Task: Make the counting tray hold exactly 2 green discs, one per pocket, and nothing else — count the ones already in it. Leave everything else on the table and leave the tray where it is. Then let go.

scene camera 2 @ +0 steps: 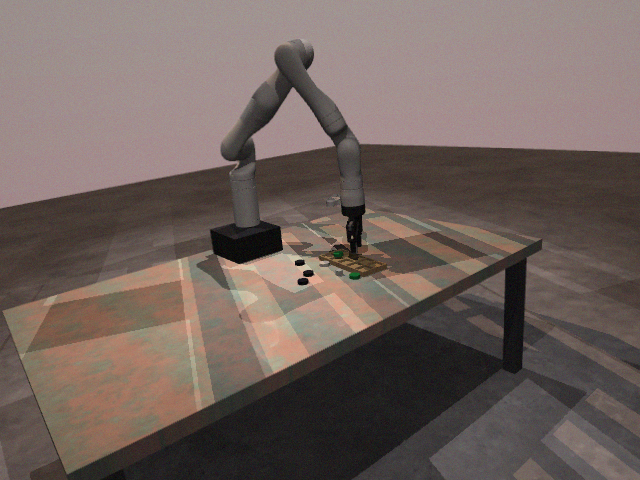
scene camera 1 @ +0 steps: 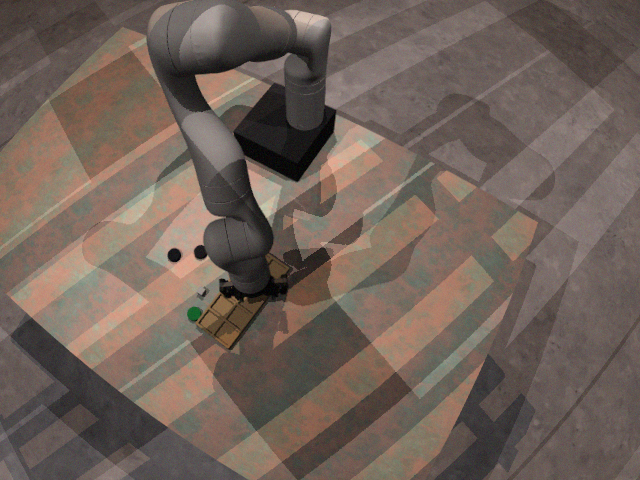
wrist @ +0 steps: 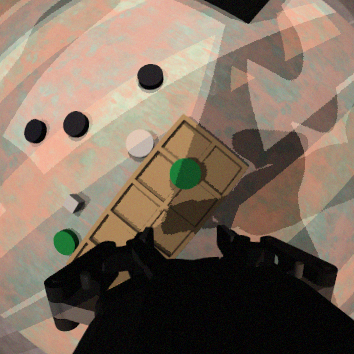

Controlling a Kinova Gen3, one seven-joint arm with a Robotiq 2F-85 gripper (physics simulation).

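Observation:
The counting tray (scene camera 1: pixel 225 331) (scene camera 2: pixel 368 264) (wrist: pixel 136 202) is a tan tray with two rows of square pockets. One green disc (scene camera 2: pixel 337 254) (wrist: pixel 185 173) is on the tray near its upper end in the wrist view. It seems to lie over the dividers where pockets meet; its exact seating is unclear. The arm hides it in scene camera 1. Another green disc (scene camera 1: pixel 194 313) (scene camera 2: pixel 354 275) (wrist: pixel 65 242) lies on the table beside the tray's other end. My gripper (scene camera 1: pixel 253 290) (scene camera 2: pixel 353 252) (wrist: pixel 184 235) is open and empty, low above the tray's long side, and hides part of it.
A white disc (scene camera 2: pixel 324 264) (wrist: pixel 140 143) lies close beside the tray. A small grey block (scene camera 1: pixel 201 291) (scene camera 2: pixel 339 272) (wrist: pixel 75 203) is near the outer green disc. Black discs (wrist: pixel 150 76) (wrist: pixel 76 124) (wrist: pixel 35 131) lie farther off. The black robot base (scene camera 1: pixel 284 135) (scene camera 2: pixel 245 242) stands on the table.

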